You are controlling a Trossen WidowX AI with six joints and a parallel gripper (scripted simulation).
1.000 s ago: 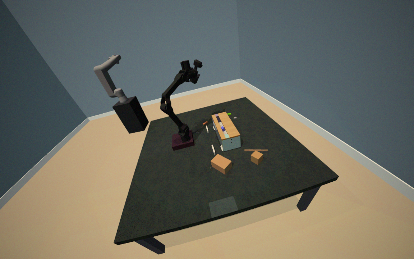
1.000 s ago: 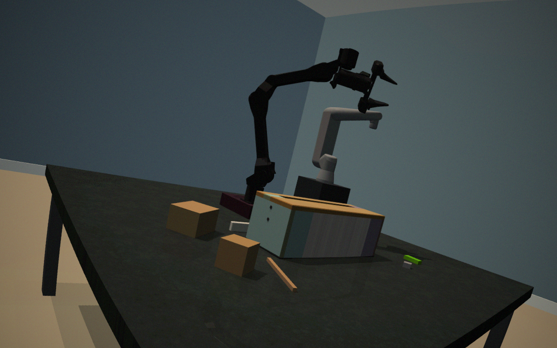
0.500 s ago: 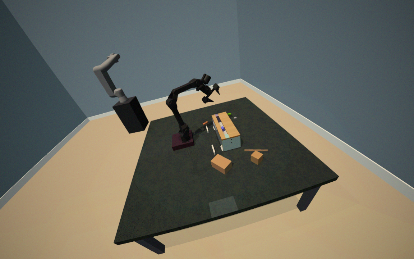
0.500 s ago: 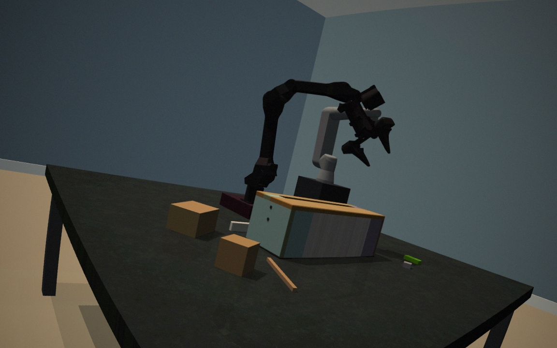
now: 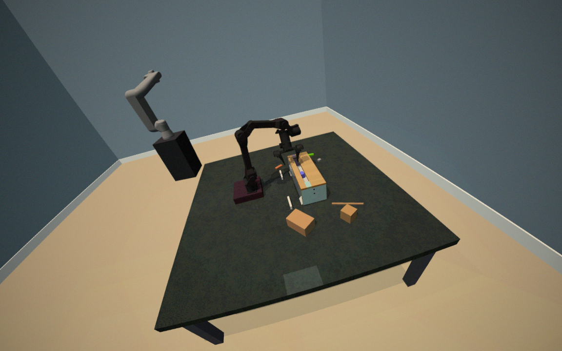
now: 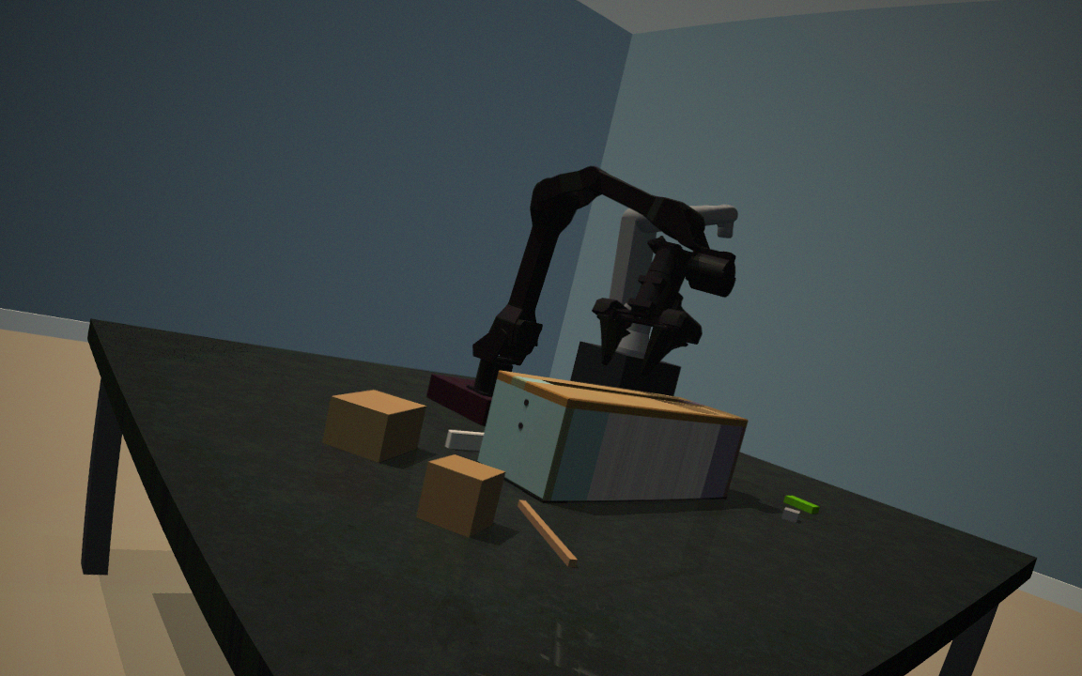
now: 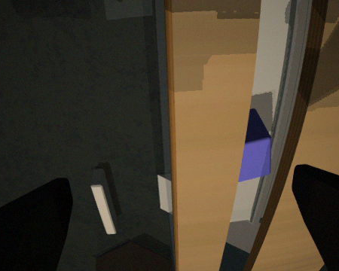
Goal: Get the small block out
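Right now the box is 10 cm below my gripper tip, 4 cm to the right of it and 3 cm ahead of it. Also, from my gripper tip: small block: 7 cm below, 5 cm ahead, 4 cm to the right; then green piece: 32 cm to the left, 17 cm ahead, 15 cm below; then small grey cube: 22 cm ahead, 21 cm to the left, 15 cm below.
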